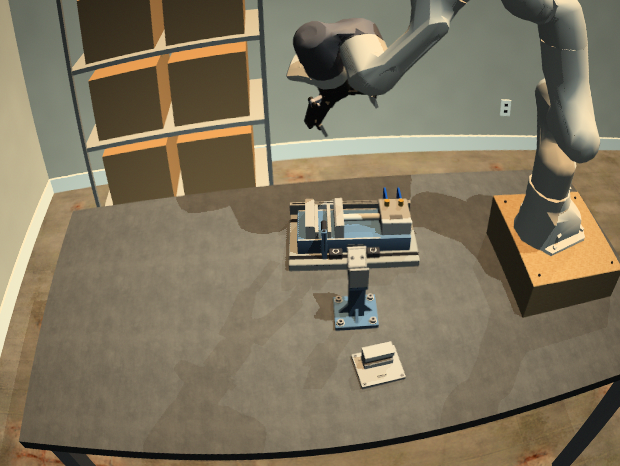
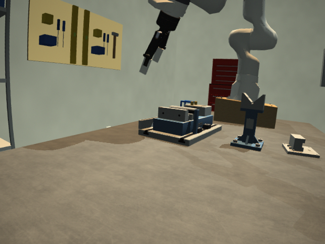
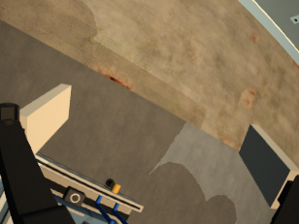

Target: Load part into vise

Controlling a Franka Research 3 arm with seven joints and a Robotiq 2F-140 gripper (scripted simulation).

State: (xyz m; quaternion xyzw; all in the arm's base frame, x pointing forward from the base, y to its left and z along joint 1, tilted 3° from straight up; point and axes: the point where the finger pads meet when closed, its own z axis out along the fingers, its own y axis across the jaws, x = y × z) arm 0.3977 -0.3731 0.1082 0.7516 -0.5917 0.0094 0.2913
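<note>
The part lies 55 cm to the left of my hand, 22 cm below it and 8 cm ahead of it. Round my hand: air cylinder body (20 cm to the left, 17 cm below, 6 cm behind); moving jaw (17 cm to the left, 17 cm below, 7 cm ahead); cylinder rod (18 cm to the left, 17 cm below, 2 cm ahead).
</note>
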